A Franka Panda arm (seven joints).
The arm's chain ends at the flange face. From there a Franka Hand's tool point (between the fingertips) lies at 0.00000 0.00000 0.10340 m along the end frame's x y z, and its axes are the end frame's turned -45 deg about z.
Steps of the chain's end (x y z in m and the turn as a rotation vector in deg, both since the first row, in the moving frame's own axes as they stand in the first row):
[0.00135, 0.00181, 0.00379, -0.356, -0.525, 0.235]
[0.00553, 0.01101, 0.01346, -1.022, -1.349, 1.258]
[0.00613, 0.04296, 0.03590, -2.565, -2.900, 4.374]
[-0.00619, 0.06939, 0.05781, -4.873, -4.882, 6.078]
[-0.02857, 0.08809, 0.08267, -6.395, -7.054, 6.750]
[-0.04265, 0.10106, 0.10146, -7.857, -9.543, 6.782]
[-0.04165, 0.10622, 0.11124, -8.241, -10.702, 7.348]
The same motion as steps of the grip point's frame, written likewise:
[-0.00145, 0.00202, 0.00378, 0.120, -0.623, 0.235]
[-0.00690, 0.01125, 0.01341, 0.231, -1.677, 1.258]
[-0.03299, 0.03402, 0.03566, 0.237, -3.864, 4.374]
[-0.06584, 0.04402, 0.05706, 0.006, -6.898, 6.078]
[-0.09949, 0.04024, 0.08125, 0.466, -9.510, 6.750]
[-0.12347, 0.03786, 0.09907, 1.192, -12.304, 6.782]
[-0.12824, 0.04101, 0.10838, 1.740, -13.395, 7.348]

